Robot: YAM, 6 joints.
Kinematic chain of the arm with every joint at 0, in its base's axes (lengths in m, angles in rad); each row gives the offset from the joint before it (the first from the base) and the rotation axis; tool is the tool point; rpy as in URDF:
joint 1: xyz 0 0 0.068 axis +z
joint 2: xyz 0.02 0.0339 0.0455 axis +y
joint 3: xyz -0.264 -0.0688 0 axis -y
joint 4: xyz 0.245 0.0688 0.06 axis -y
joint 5: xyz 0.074 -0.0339 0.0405 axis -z
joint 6: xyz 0.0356 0 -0.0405 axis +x
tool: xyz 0 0 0 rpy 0 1.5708 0
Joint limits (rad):
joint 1: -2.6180..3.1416
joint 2: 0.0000..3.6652
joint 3: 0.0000..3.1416
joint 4: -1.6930..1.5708
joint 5: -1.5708..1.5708
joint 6: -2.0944..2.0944
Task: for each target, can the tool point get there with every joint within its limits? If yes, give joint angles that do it. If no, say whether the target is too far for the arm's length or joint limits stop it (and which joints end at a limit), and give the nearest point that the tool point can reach.
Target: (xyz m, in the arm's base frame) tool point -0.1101 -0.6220 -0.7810
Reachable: no: too far | nearest point -0.0716 -0.4048 -0.3418 | short by 0.491 m
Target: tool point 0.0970 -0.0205 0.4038
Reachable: yes | joints -0.1194 0.4624 0.7839 0.0387 0.2512 0.9135
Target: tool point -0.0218 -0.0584 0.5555
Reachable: yes | joints 1.6505 0.5237 1.5005 -0.1288 -0.8363 1.2121
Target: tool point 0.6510 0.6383 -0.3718
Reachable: no: too far | nearest point 0.4068 0.3989 -0.1857 | short by 0.389 m
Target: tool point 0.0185 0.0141 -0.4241
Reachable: no: joint limits stop it (at a limit: joint 2) | nearest point 0.0580 0.0442 -0.3348 | short by 0.102 m
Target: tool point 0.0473 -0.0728 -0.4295
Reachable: no: joint limits stop it (at a limit: joint 2) | nearest point 0.0632 -0.0973 -0.3552 | short by 0.080 m
